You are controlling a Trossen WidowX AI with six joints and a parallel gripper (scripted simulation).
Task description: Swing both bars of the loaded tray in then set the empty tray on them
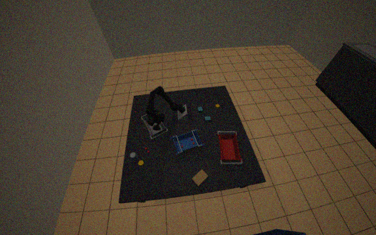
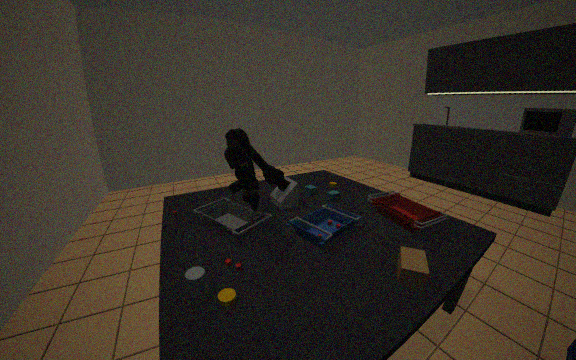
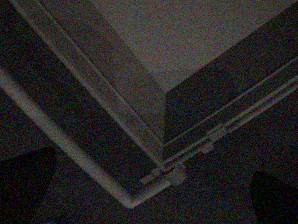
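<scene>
Now: gripper tip 9 cm to the left of the grey tray, 8 cm past it and 6 cm above it. The rest, counted from my gripper tip: white disc (29 cm to the right, 26 cm ahead, 7 cm below); tan box (54 cm ahead, 31 cm to the left, 7 cm below).
</scene>
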